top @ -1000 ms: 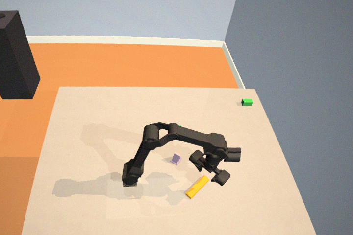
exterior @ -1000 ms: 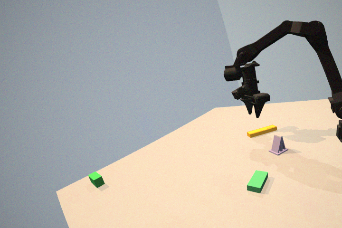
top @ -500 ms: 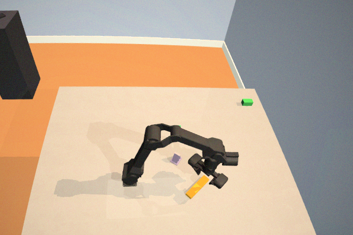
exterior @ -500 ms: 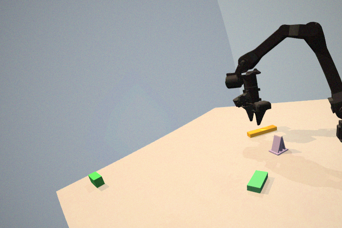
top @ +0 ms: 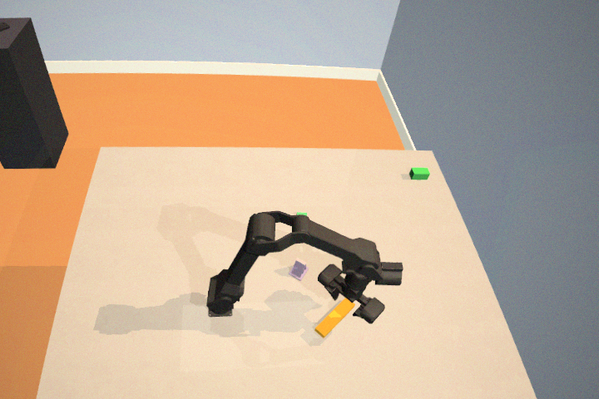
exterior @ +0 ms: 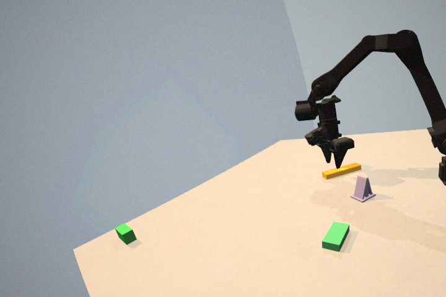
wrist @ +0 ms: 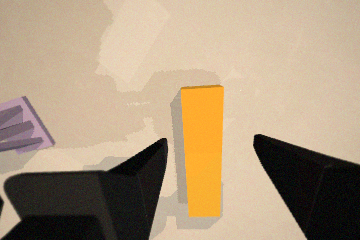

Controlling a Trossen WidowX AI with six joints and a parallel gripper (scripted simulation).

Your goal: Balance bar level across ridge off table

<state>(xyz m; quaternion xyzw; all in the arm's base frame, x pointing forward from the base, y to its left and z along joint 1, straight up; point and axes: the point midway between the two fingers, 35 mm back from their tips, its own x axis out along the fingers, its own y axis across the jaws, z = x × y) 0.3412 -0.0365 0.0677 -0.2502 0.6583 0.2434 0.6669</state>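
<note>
Right now my gripper tip is 30 mm past the yellow bar, 20 mm to the left of it and 20 mm above it. The rest, counted from my gripper tip: small green cube: 400 mm ahead, 540 mm to the left, 20 mm below; flat green block: 80 mm behind, 320 mm to the left, 20 mm below.
</note>
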